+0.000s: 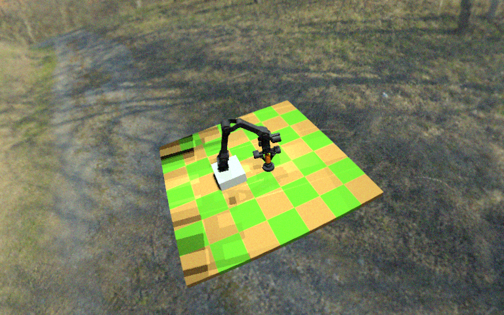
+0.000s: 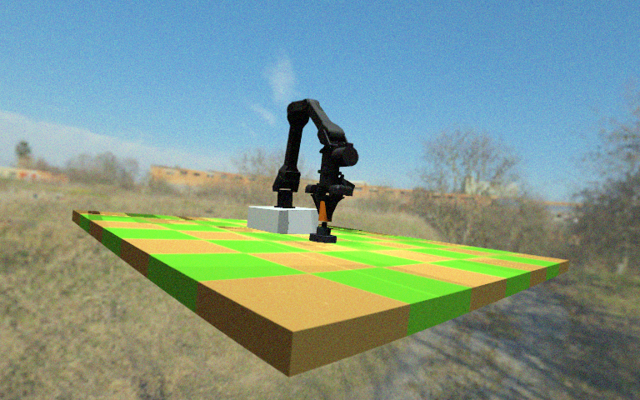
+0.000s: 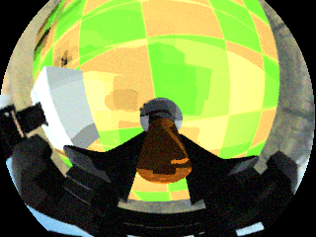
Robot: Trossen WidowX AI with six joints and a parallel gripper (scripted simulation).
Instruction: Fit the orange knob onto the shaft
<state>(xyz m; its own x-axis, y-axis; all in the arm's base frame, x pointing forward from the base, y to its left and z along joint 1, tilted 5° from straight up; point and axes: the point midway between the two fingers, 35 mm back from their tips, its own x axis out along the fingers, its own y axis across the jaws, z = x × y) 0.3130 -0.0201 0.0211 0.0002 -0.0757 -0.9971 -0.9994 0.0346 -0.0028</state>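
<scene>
Right now the orange knob is 2 cm above my gripper tip. The rest, counted from my gripper tip: round dark pedestal 4 cm below.
</scene>
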